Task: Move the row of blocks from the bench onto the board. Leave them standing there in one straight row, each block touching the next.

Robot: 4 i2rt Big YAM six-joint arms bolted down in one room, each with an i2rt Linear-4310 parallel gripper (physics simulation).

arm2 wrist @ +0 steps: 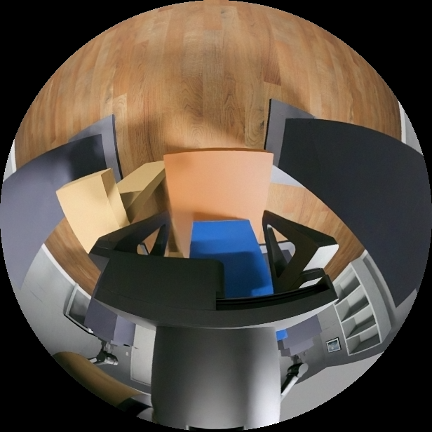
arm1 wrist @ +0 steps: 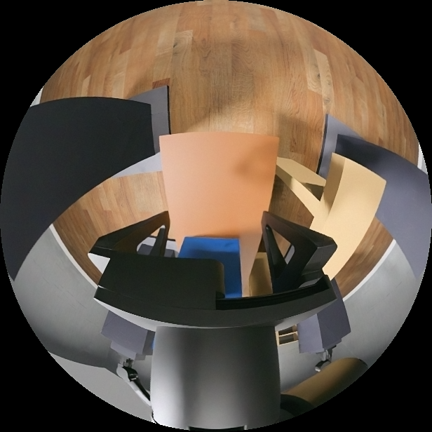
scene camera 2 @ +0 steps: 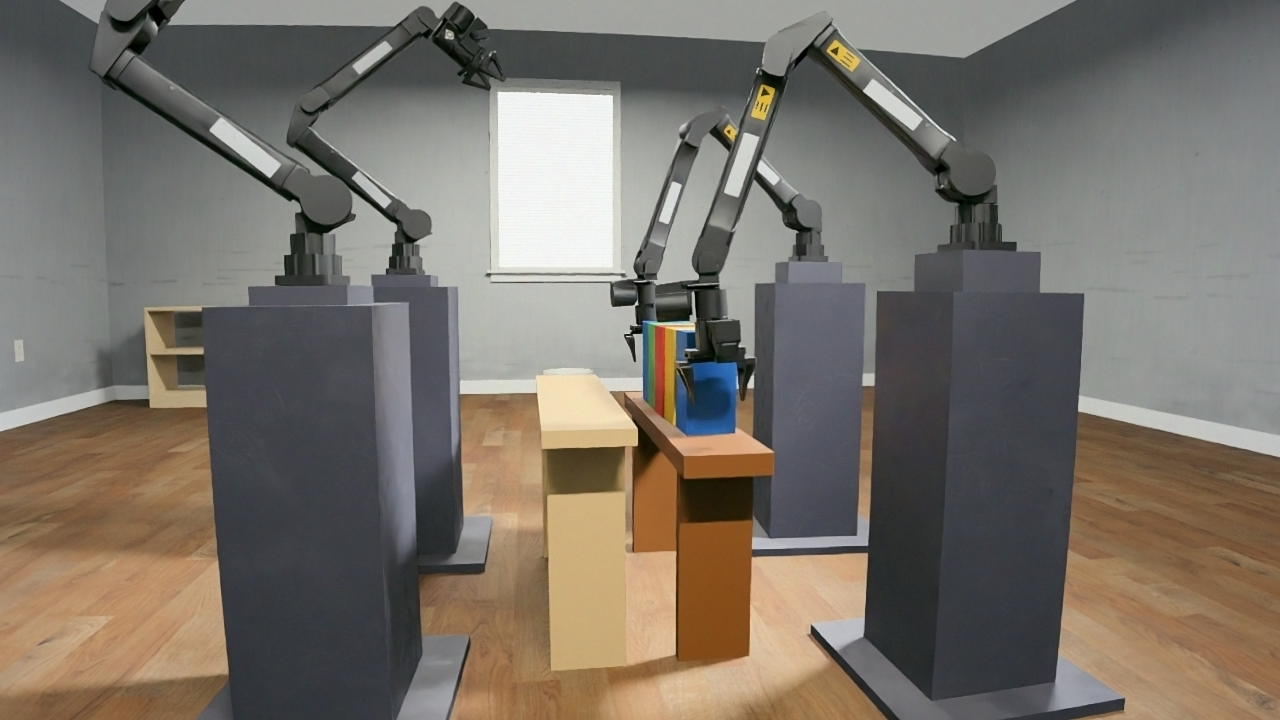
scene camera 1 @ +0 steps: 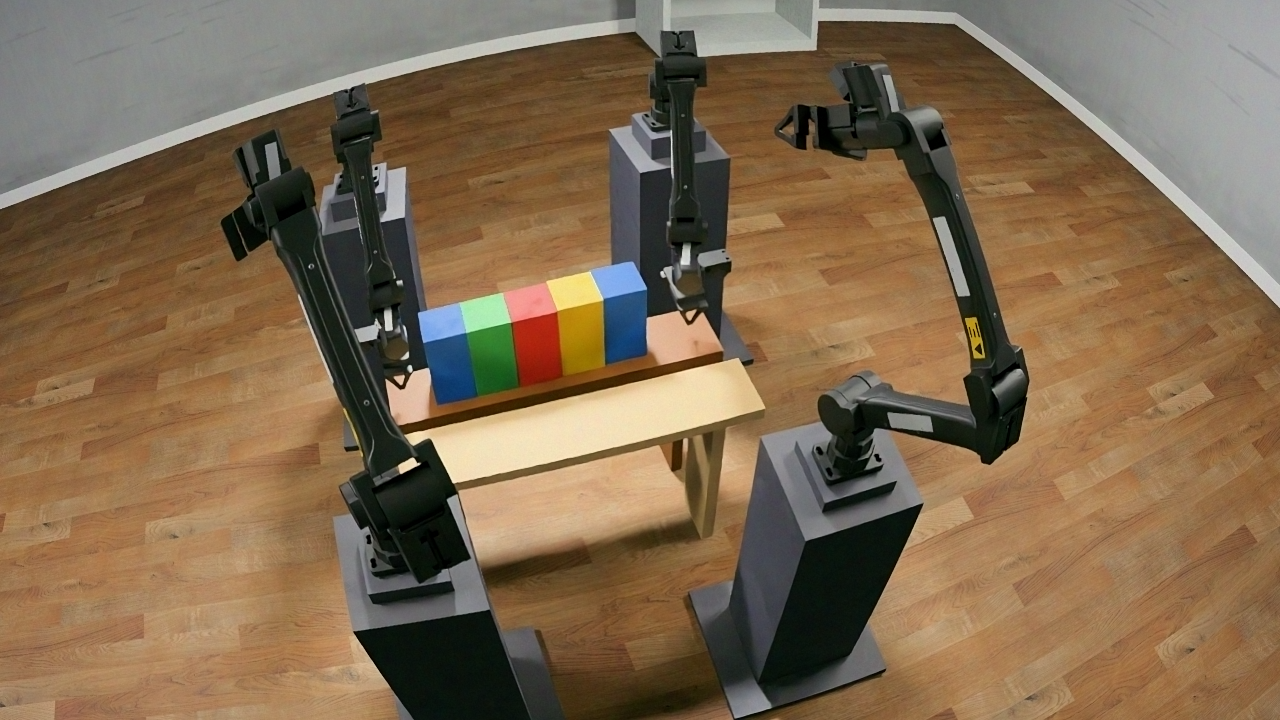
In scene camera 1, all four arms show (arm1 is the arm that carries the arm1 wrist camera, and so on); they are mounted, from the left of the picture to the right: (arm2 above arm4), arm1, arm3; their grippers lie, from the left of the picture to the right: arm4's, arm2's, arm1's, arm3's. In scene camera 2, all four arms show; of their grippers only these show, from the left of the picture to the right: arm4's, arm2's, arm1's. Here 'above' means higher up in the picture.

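Observation:
A straight row of blue [scene camera 1: 447, 353], green [scene camera 1: 489, 344], red [scene camera 1: 534, 333], yellow [scene camera 1: 577, 322] and blue [scene camera 1: 624, 308] [scene camera 2: 711, 398] [arm1 wrist: 210, 247] blocks stands touching on the orange-brown bench [scene camera 1: 684, 338] [scene camera 2: 729, 456]. The pale board [scene camera 1: 608, 416] [scene camera 2: 586, 434] lies alongside. Arm1's gripper [scene camera 1: 689, 313] [scene camera 2: 716, 394] [arm1 wrist: 216, 214] is open and empty beside the row's right end in scene camera 1. Arm2's gripper [scene camera 1: 400, 380] [arm2 wrist: 216, 214] is open and empty beside the left-end blue block. Arm4's gripper [scene camera 1: 237, 234] [scene camera 2: 488, 78] is raised and open. Arm3's gripper [scene camera 1: 784, 128] is raised; its finger gap is hidden.
Grey pedestals stand around the bench and board: arm1's [scene camera 1: 669, 192], arm2's [scene camera 1: 407, 223], arm3's [scene camera 1: 832, 555] and arm4's [scene camera 1: 438, 662]. Arm4's links cross in front of the board's left end in scene camera 1. A white shelf unit [scene camera 1: 648, 22] stands at the back wall.

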